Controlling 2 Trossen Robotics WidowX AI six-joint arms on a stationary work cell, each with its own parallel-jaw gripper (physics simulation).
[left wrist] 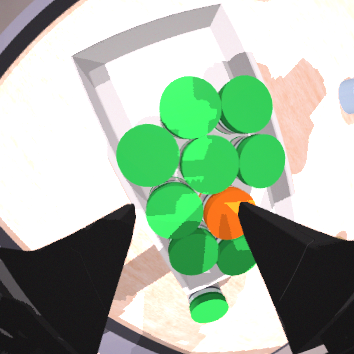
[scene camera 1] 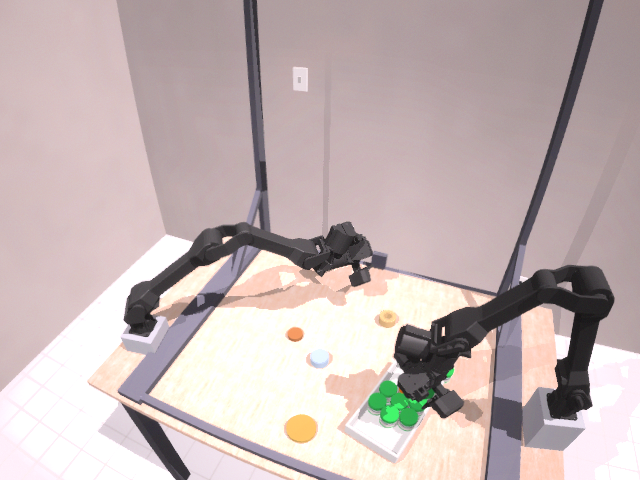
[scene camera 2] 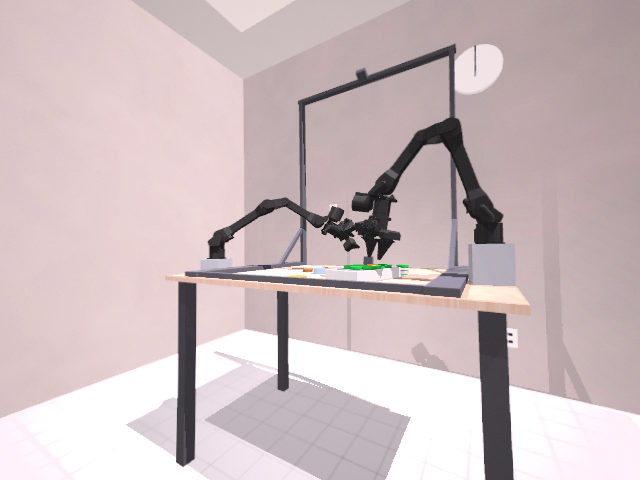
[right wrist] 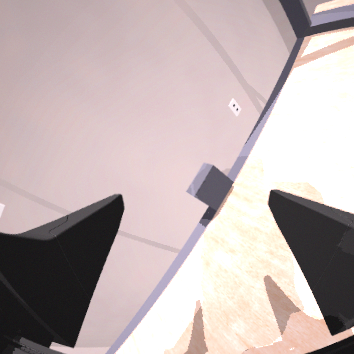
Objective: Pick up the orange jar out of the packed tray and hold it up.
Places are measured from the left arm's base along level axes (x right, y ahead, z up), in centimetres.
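Where they show: left gripper, fingertip midpoint: (left wrist: pixel 187 209) (scene camera 2: pixel 373 258); right gripper, fingertip midpoint: (scene camera 2: pixel 356 241) (right wrist: pixel 196 199); left arm's base, link origin: (scene camera 1: pixel 561 406) (scene camera 2: pixel 489 243); right arm's base, link origin: (scene camera 1: pixel 143 326) (scene camera 2: pixel 216 258).
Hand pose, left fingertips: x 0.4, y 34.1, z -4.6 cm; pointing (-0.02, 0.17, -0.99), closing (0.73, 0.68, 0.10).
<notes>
Things, the pixels of their top centre, and the offset from my left fingertips.
- orange jar, top centre: (left wrist: pixel 232 215) dx +4.4, dy +1.4, dz -2.5 cm
- white tray, top centre: (left wrist: pixel 209 158) (scene camera 1: pixel 397 402) (scene camera 2: pixel 363 268) dx -0.1, dy +3.5, dz -3.4 cm
- green jar, top centre: (left wrist: pixel 174 213) (scene camera 1: pixel 418 401) dx +0.5, dy -1.3, dz -2.5 cm
- green-lidded jar, top centre: (left wrist: pixel 209 311) (scene camera 1: pixel 446 368) dx +12.0, dy -8.2, dz -2.9 cm
- light blue disc, top centre: (scene camera 1: pixel 319 355) dx +10.6, dy +25.3, dz -4.7 cm
- small orange disc, top centre: (scene camera 1: pixel 295 333) dx +17.7, dy +34.1, dz -5.9 cm
- large amber disc, top centre: (scene camera 1: pixel 301 427) dx -10.2, dy +25.0, dz -5.9 cm
- tan ring, top centre: (scene camera 1: pixel 388 315) dx +29.1, dy +8.9, dz -4.6 cm
The orange jar (left wrist: pixel 225 216) stands among several green-lidded jars in the white tray (left wrist: pixel 145 31) (scene camera 1: pixel 371 440) (scene camera 2: pixel 351 274). In scene camera 1 it is mostly hidden by the left arm. My left gripper (left wrist: pixel 187 209) (scene camera 2: pixel 375 257) is partly open and empty, pointing down above the tray. In the left wrist view its right fingertip overlaps the right edge of the orange lid, and a green jar (left wrist: pixel 174 210) shows between the fingertips. My right gripper (right wrist: pixel 196 199) is wide open and empty, raised over the back of the table, away from the tray.
A green-lidded jar (left wrist: pixel 208 307) (scene camera 1: pixel 449 375) stands outside the tray's far end. To the tray's left in scene camera 1 are a light blue disc (scene camera 1: pixel 319 358), a small orange disc (scene camera 1: pixel 295 333) and a large amber disc (scene camera 1: pixel 301 428). A tan ring (scene camera 1: pixel 387 324) lies farther back. Frame rails border the table.
</notes>
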